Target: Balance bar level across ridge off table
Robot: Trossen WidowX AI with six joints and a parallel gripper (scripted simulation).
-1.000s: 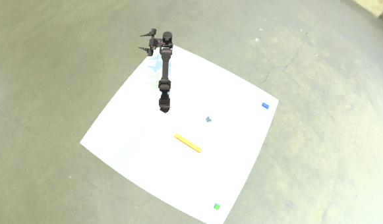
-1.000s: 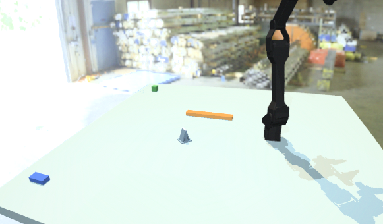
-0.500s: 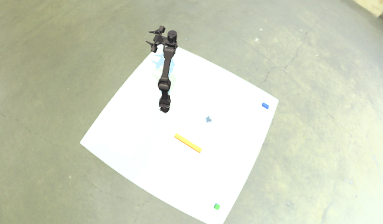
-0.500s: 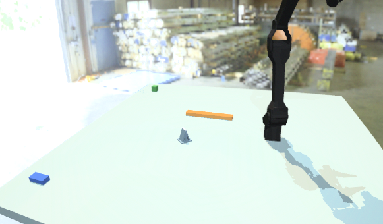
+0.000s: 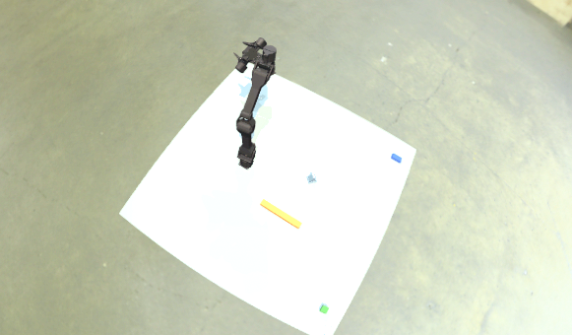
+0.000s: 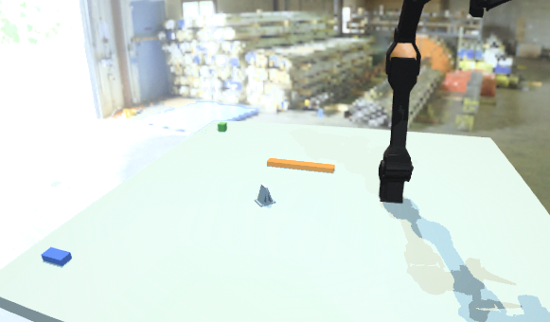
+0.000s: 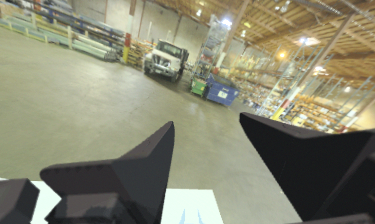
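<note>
The orange bar lies 510 mm ahead of my gripper tip, 390 mm to the right of it and 560 mm below it. From my gripper tip the other things lie so: blue block: 950 mm ahead, 260 mm to the left, 560 mm below; then green block: 950 mm ahead, 740 mm to the right, 550 mm below.
</note>
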